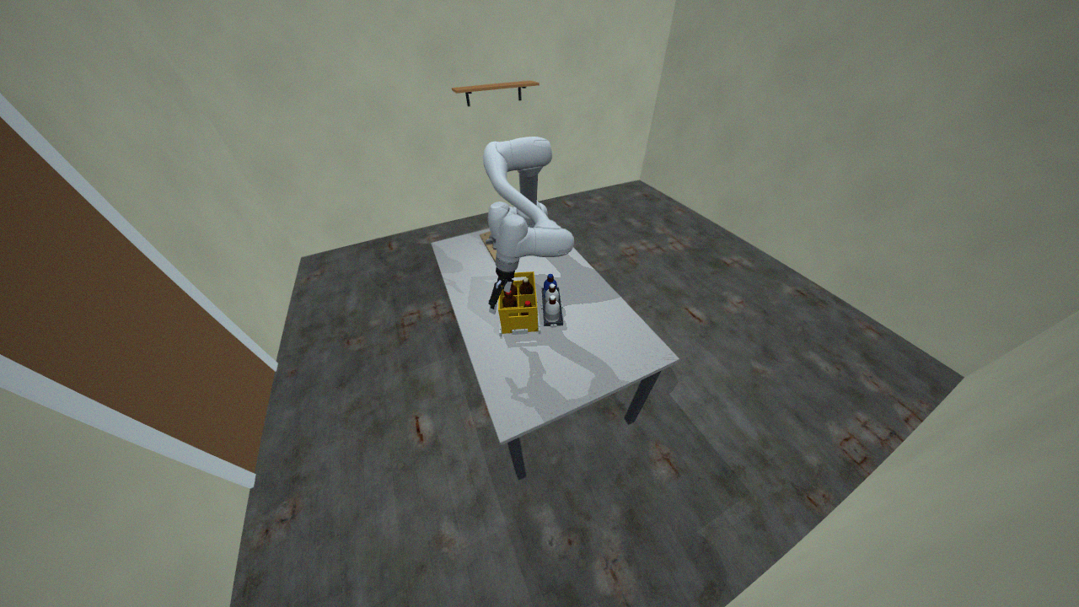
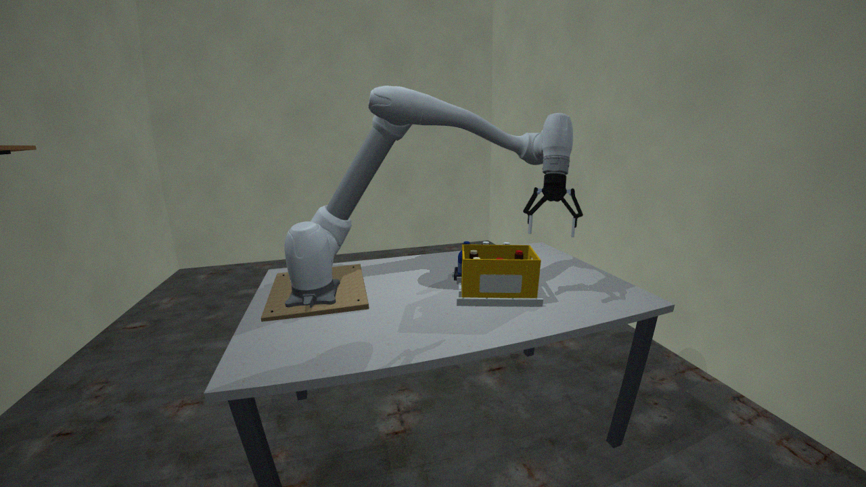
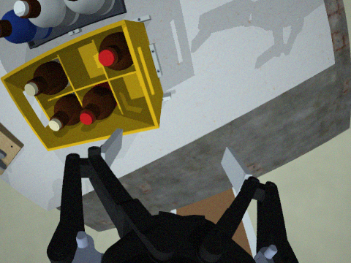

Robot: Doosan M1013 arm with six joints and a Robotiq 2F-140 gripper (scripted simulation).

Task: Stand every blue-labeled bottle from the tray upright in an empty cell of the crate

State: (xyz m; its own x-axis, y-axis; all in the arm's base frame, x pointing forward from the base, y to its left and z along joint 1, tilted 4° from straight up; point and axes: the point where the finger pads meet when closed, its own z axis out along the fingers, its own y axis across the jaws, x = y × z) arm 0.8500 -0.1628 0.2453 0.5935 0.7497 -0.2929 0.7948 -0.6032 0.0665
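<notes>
The blue-labeled bottle lies 220 mm behind my hand, 310 mm to the left of it and 180 mm below it. Round my hand: yellow crate 150 mm behind, 110 mm to the left, 180 mm below.
</notes>
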